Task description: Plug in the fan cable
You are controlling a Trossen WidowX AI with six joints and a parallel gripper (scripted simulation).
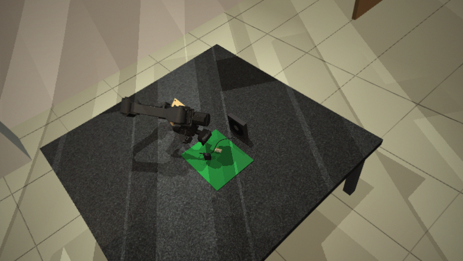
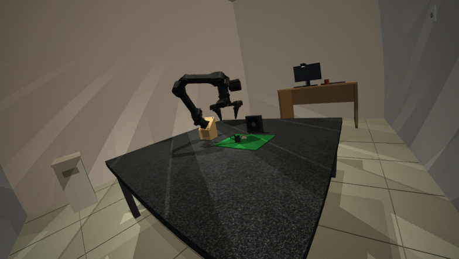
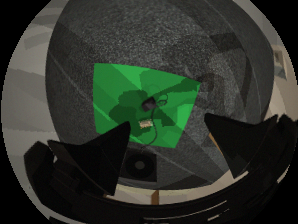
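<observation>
My gripper tip is now 12 cm above the dark fan plug, 3 cm to the right of it and 2 cm short of it. Round my gripper tip: black fan (24 cm to the left, 9 cm below, 1 cm behind); green board (16 cm below, 6 cm to the left, 4 cm ahead).
</observation>
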